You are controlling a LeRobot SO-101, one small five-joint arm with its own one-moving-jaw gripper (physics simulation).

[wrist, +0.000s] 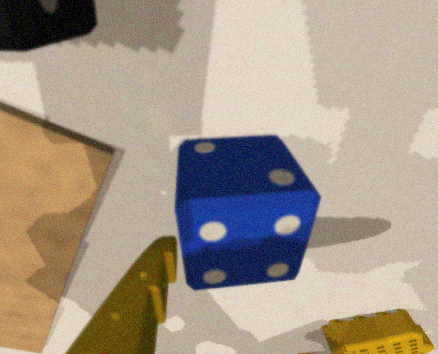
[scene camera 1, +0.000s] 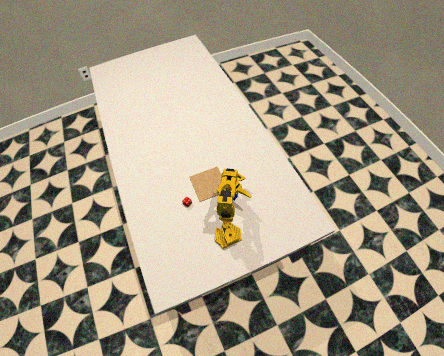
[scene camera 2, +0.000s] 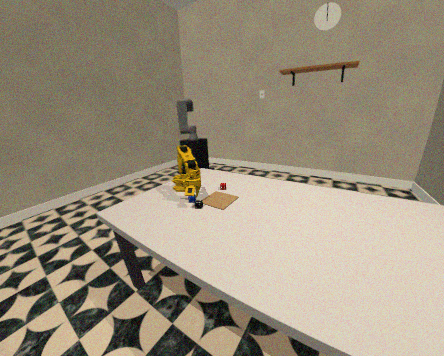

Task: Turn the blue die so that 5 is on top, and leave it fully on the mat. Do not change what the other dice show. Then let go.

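Pixels of known places: hand, tool point: point(wrist: 176, 252) point(scene camera 2: 195, 196); arm's base, link origin: point(wrist: 324, 345) point(scene camera 1: 226, 231).
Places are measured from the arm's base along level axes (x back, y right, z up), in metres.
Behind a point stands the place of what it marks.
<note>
The blue die point(scene camera 1: 236, 197) {x -0.120, y 0.104, z 0.015 m} point(scene camera 2: 192, 198) {x -0.148, y 0.108, z 0.023 m} point(wrist: 245, 215) {x -0.143, y 0.107, z 0.030 m} sits flat on the table just off the mat. In the wrist view its large face with 4 pips appears to be the top, and a side face shows 2. The tan square mat point(scene camera 1: 202, 182) {x -0.259, y 0.000, z 0.004 m} point(scene camera 2: 222, 201) {x -0.270, y 0.037, z 0.004 m} point(wrist: 40, 200) {x -0.186, y 0.069, z 0.004 m} lies to its left in the wrist view, with a strip of table between. My gripper point(scene camera 1: 241, 186) point(scene camera 2: 183, 192) is open and empty, low over the blue die. In the wrist view the fixed jaw point(wrist: 142, 305) {x -0.155, y 0.088, z 0.040 m} shows beside the die's lower left corner; the moving jaw is out of the picture.
A black die point(scene camera 2: 199, 204) {x -0.216, y 0.138, z 0.023 m} point(wrist: 40, 22) stands near the mat's corner, beyond the blue die from the arm's base. A red die point(scene camera 1: 187, 201) {x -0.183, y -0.097, z 0.029 m} point(scene camera 2: 223, 186) {x -0.199, y -0.086, z 0.020 m} stands off the mat on the other side. The white table point(scene camera 1: 165, 110) {x -0.785, y -0.014, z 0.000 m} point(scene camera 2: 325, 235) {x -0.705, y 0.081, z 0.000 m} carries them all.
</note>
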